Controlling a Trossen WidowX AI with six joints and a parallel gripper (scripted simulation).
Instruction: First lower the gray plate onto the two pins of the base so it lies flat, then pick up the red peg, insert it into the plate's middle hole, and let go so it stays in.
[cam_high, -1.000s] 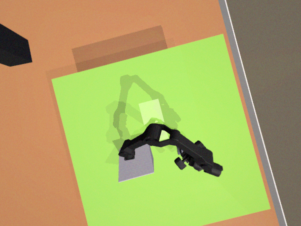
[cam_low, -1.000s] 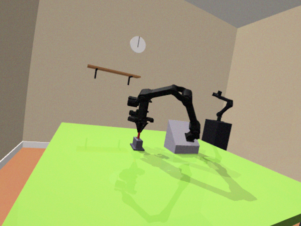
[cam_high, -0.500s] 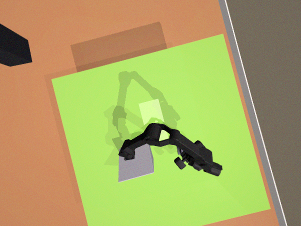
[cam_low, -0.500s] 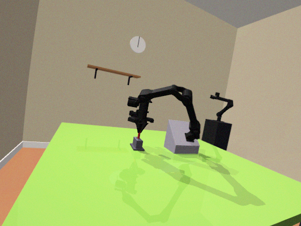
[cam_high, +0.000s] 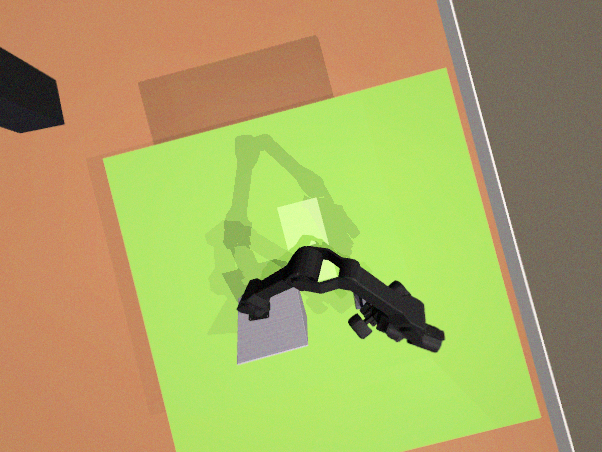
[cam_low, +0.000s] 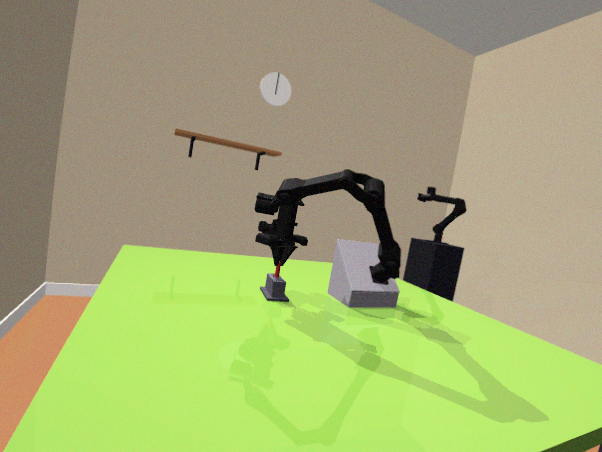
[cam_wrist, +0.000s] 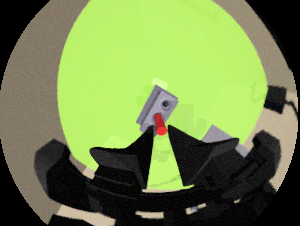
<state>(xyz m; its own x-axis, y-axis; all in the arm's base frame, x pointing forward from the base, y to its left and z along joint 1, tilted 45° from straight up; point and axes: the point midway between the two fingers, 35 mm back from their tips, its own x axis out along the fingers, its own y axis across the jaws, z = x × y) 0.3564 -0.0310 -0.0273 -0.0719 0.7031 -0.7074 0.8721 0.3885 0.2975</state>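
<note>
Right now the red peg is 30 mm below my gripper tip. The rest, counted from my gripper tip: dark base (90 mm below); gray plate (50 mm below).
</note>
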